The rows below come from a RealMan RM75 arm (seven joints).
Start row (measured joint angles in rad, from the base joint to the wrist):
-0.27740 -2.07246 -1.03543 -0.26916 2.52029 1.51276 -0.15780
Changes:
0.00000 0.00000 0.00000 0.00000 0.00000 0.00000 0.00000
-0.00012 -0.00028 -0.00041 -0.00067 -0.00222 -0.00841 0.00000
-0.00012 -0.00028 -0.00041 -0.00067 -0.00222 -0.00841 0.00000
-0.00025 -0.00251 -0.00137 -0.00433 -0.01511 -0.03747 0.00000
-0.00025 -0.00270 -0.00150 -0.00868 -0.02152 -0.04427 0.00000
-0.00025 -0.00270 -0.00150 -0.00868 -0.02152 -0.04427 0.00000
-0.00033 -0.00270 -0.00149 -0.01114 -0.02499 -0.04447 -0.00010
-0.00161 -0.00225 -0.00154 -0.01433 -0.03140 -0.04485 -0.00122
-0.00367 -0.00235 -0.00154 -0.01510 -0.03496 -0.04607 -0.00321
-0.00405 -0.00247 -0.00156 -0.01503 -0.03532 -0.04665 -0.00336
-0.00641 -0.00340 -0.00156 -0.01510 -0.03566 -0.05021 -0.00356
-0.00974 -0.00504 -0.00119 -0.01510 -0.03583 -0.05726 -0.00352
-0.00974 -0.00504 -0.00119 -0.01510 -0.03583 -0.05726 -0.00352
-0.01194 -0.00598 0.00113 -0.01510 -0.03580 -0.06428 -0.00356
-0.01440 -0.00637 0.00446 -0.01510 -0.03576 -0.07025 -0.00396
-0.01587 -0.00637 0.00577 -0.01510 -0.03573 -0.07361 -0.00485
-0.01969 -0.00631 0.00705 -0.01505 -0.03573 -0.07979 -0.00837
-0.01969 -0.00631 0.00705 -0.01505 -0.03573 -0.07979 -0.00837
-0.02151 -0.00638 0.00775 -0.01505 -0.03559 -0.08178 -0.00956
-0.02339 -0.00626 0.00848 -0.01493 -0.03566 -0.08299 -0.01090
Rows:
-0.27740 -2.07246 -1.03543 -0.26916 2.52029 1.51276 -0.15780
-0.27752 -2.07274 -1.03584 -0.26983 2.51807 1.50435 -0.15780
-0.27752 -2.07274 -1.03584 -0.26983 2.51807 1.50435 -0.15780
-0.27765 -2.07497 -1.03680 -0.27349 2.50518 1.47529 -0.15780
-0.27765 -2.07516 -1.03693 -0.27784 2.49877 1.46849 -0.15780
-0.27765 -2.07516 -1.03693 -0.27784 2.49877 1.46849 -0.15780
-0.27773 -2.07516 -1.03692 -0.28030 2.49530 1.46829 -0.15790
-0.27901 -2.07471 -1.03697 -0.28349 2.48889 1.46791 -0.15902
-0.28107 -2.07481 -1.03697 -0.28426 2.48533 1.46669 -0.16101
-0.28145 -2.07493 -1.03699 -0.28419 2.48497 1.46611 -0.16116
-0.28381 -2.07586 -1.03699 -0.28426 2.48463 1.46255 -0.16136
-0.28714 -2.07750 -1.03662 -0.28426 2.48446 1.45550 -0.16132
-0.28714 -2.07750 -1.03662 -0.28426 2.48446 1.45550 -0.16132
-0.28934 -2.07844 -1.03430 -0.28426 2.48449 1.44848 -0.16136
-0.29180 -2.07883 -1.03097 -0.28426 2.48453 1.44251 -0.16176
-0.29327 -2.07883 -1.02966 -0.28426 2.48456 1.43915 -0.16265
-0.29709 -2.07877 -1.02838 -0.28421 2.48456 1.43297 -0.16617
-0.29709 -2.07877 -1.02838 -0.28421 2.48456 1.43297 -0.16617
-0.29891 -2.07884 -1.02768 -0.28421 2.48470 1.43098 -0.16736
-0.30079 -2.07872 -1.02695 -0.28409 2.48463 1.42977 -0.16870

